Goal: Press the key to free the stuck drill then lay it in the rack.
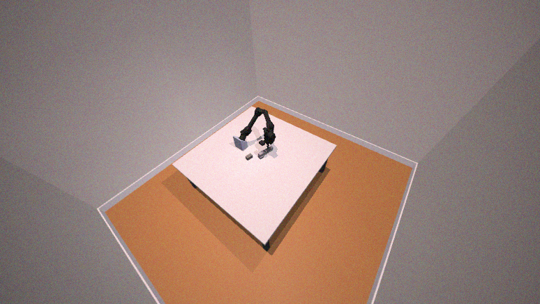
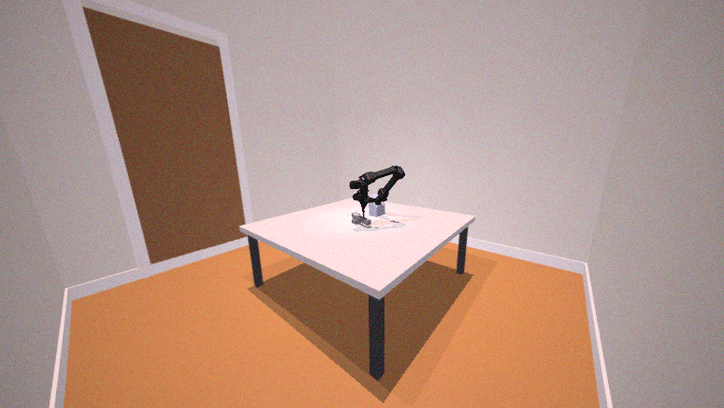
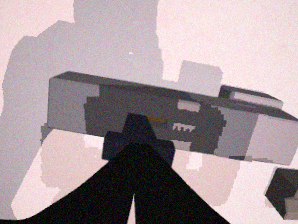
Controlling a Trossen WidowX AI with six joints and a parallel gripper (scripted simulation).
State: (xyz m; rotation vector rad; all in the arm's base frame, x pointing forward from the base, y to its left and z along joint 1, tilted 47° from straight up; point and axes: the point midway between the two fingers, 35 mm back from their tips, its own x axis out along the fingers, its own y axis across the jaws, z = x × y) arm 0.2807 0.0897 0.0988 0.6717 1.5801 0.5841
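Now: the key 30 mm below my gripper tip. From my gripper tip the other things lie so: drill (10 mm behind, 60 mm to the right, 70 mm below); then dark box (100 mm behind, 190 mm to the right, 100 mm below).
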